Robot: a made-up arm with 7 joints.
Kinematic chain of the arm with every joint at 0, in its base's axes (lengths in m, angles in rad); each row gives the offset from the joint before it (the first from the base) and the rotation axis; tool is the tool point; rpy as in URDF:
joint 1: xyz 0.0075 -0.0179 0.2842 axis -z
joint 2: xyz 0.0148 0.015 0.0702 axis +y
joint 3: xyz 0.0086 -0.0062 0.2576 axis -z
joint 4: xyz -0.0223 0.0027 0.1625 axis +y
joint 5: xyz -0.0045 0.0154 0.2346 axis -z
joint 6: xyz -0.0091 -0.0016 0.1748 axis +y
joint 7: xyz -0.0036 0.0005 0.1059 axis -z
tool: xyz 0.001 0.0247 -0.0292 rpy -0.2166 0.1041 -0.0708
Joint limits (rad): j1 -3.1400..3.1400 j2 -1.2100..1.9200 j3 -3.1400..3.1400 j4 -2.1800..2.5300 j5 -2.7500..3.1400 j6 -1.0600..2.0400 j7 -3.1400..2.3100
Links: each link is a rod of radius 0.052 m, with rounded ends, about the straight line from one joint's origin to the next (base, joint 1, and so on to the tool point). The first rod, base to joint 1, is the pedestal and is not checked.
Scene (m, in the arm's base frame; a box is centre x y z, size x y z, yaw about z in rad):
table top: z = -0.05
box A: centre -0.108 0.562 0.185 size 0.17 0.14 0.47 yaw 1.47
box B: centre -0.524 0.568 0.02 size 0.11 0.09 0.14 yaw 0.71
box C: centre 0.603 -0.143 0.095 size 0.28 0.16 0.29 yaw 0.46
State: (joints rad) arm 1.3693 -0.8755 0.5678 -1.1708 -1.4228 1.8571 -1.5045
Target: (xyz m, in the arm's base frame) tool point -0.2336 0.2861 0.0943
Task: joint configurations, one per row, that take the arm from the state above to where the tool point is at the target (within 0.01 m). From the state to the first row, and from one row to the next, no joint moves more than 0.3 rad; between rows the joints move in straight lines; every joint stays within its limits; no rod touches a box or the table.
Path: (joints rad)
1: 1.1110 -0.6758 0.4558 -1.1740 -1.2998 1.8937 -1.5433
2: 0.8528 -0.4760 0.3439 -1.1773 -1.1768 1.9303 -1.5820
3: 0.5945 -0.2763 0.2319 -1.1805 -1.0538 1.9668 -1.6208
4: 0.3362 -0.0765 0.1200 -1.1837 -0.9307 2.0034 -1.6595
5: 0.0780 0.1232 0.0080 -1.1870 -0.8077 2.0400 -1.6983
6: 0.2163 -0.1315 -0.0177 -1.3411 -0.9593 2.0102 -1.6495
7: 0.3546 -0.3862 -0.0433 -1.4951 -1.1108 1.9805 -1.6006
8: 0.4929 -0.6409 -0.0690 -1.6492 -1.2624 1.9507 -1.5518
9: 0.6312 -0.8955 -0.0947 -1.8032 -1.4139 1.9210 -1.5030
10: 0.7695 -1.1502 -0.1204 -1.9573 -1.5655 1.8912 -1.4541

